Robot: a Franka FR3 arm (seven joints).
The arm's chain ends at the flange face. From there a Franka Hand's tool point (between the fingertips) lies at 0.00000 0.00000 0.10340 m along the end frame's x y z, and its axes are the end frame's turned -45 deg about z.
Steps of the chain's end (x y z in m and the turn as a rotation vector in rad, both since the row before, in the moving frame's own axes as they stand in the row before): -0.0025, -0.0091, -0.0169, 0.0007, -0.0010, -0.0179; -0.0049, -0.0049, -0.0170, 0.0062, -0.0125, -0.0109; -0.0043, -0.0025, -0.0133, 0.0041, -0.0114, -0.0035; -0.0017, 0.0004, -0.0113, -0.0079, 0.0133, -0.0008; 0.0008, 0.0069, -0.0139, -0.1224, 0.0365, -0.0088
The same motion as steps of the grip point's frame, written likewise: 0.0046, -0.0083, -0.0169, 0.0012, -0.0002, -0.0179; -0.0005, -0.0083, -0.0170, 0.0132, -0.0045, -0.0109; -0.0018, -0.0059, -0.0133, 0.0110, -0.0052, -0.0035; -0.0011, 0.0006, -0.0113, -0.0150, 0.0038, -0.0008; -0.0105, 0.0171, -0.0147, -0.1124, -0.0607, -0.0088
